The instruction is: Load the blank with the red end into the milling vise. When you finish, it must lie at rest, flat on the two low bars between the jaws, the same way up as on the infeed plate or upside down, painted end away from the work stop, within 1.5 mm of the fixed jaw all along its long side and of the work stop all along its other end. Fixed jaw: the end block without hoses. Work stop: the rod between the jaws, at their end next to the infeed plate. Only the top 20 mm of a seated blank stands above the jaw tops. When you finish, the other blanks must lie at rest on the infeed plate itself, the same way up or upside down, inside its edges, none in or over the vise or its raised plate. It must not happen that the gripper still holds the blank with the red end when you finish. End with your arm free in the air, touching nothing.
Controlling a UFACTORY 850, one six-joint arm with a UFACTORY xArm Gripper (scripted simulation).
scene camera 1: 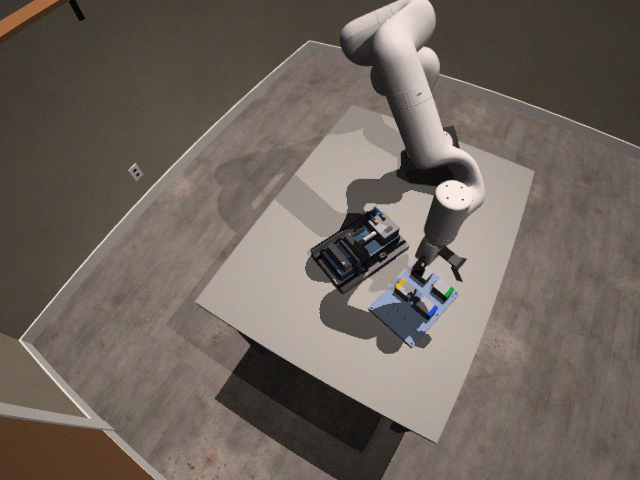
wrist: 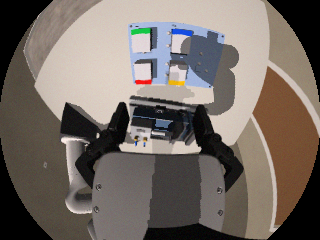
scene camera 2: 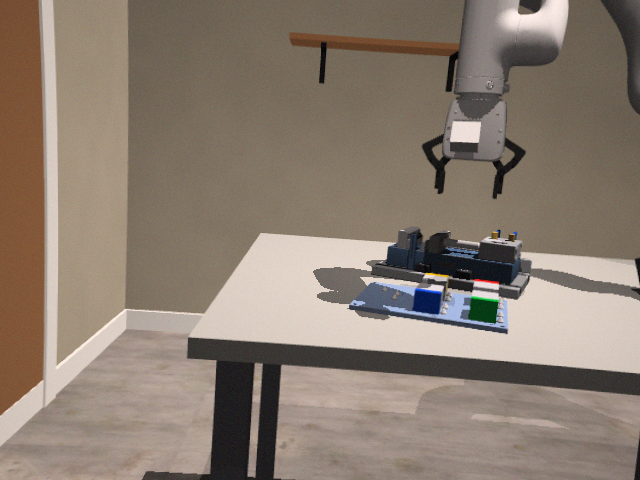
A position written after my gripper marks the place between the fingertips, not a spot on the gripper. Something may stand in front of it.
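You can see my gripper (scene camera 2: 466, 195) here, and my gripper is in scene camera 1 (scene camera 1: 427, 262) and in the wrist view (wrist: 161, 111) too. There's an infeed plate (scene camera 2: 372, 299), and I get the infeed plate in scene camera 1 (scene camera 1: 410, 330) and in the wrist view (wrist: 210, 43) as well. I'm also seeing a blue-ended blank (scene camera 2: 428, 298) and a green-ended blank (scene camera 2: 484, 305).
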